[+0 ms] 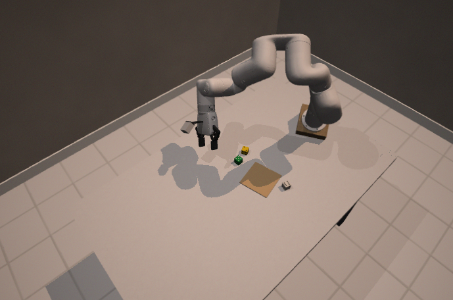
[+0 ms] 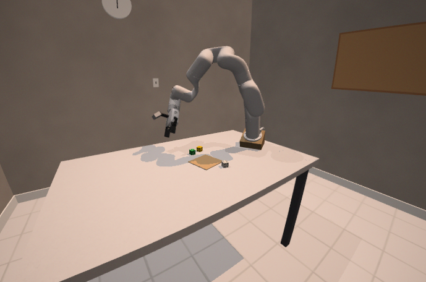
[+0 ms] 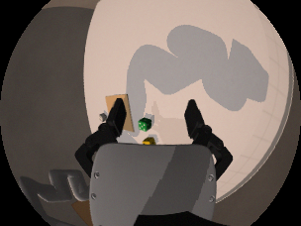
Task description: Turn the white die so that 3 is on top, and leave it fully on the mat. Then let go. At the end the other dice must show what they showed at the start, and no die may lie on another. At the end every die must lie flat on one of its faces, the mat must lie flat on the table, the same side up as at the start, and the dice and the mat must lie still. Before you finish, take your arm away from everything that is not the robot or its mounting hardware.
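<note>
Right now my hand is 18 cm past the yellow die, 4 cm to the right of it and 11 cm above it. The rest, counted from my hand: green die (12 cm behind, 7 cm to the left, 11 cm below); then white die (21 cm behind, 31 cm to the left, 11 cm below); then mat (14 cm behind, 21 cm to the left, 13 cm below).
</note>
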